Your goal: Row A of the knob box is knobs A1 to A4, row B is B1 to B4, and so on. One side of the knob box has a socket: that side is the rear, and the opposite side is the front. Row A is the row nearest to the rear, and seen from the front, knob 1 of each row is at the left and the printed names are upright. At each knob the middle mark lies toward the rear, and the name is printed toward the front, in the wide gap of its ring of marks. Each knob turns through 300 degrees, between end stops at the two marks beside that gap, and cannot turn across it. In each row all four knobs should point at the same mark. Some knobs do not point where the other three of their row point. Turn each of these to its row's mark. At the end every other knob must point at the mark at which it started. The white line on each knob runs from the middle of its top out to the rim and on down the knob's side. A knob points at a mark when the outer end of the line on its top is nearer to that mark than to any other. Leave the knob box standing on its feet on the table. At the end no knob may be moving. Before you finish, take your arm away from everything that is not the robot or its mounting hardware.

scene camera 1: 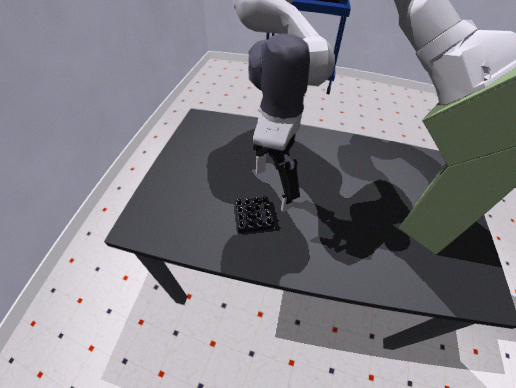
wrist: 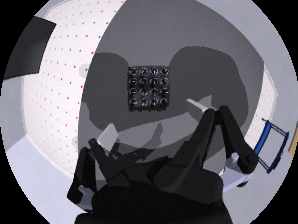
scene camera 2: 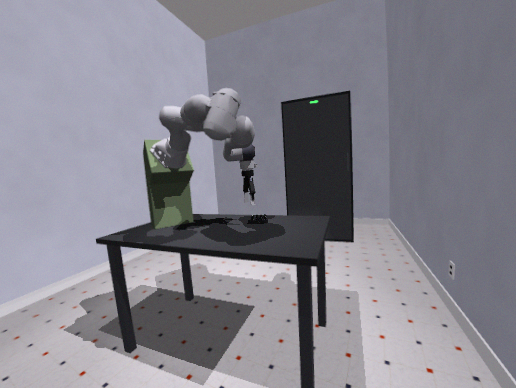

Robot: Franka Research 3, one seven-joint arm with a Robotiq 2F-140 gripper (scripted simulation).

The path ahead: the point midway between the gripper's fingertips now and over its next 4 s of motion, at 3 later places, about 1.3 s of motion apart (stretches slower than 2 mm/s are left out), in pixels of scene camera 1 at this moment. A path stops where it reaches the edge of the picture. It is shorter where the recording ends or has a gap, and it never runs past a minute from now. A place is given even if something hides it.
My gripper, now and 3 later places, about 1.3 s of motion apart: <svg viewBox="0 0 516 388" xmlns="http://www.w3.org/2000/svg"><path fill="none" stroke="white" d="M272 189L290 188L280 186L268 184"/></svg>
